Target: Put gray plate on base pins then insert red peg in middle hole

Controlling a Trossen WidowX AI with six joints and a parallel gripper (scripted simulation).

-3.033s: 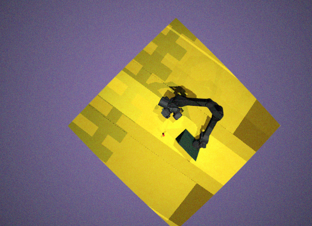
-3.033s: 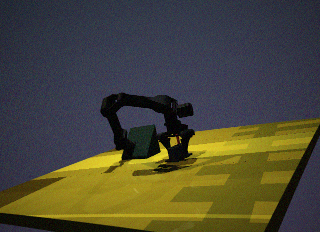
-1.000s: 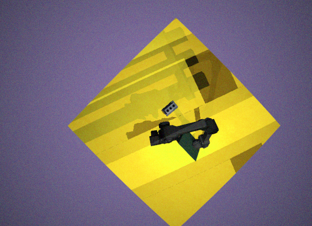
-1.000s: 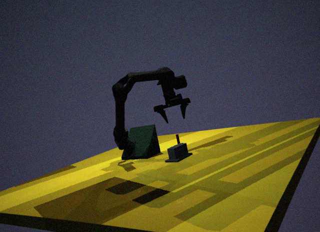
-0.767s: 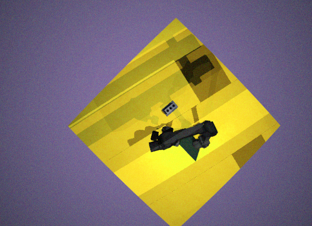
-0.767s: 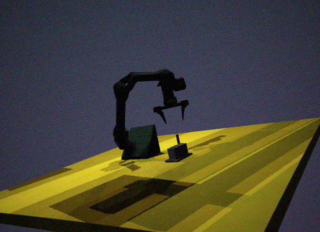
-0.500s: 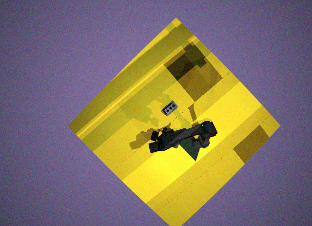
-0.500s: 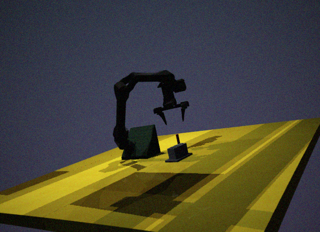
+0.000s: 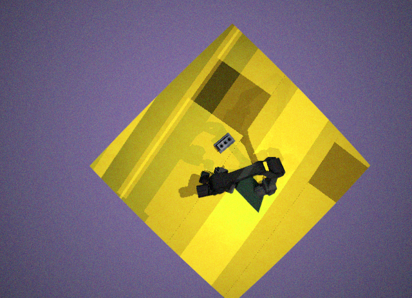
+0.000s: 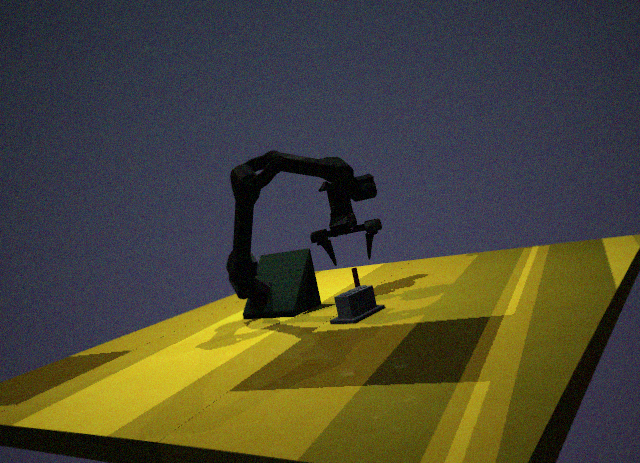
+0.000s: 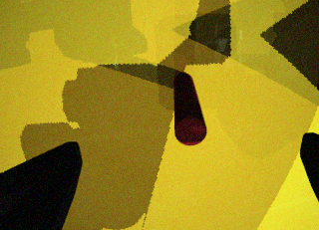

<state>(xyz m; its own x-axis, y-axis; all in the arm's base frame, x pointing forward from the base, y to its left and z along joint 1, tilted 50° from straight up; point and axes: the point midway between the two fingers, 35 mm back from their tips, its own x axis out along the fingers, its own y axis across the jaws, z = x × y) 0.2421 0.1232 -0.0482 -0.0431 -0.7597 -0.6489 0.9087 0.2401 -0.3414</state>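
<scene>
Right now my gripper tip is 60 mm above the red peg. From my gripper tip the other things lie so: gray plate (110 mm ahead, 190 mm to the right, 50 mm below); dark base (100 mm ahead, 190 mm to the right, 90 mm below).
</scene>
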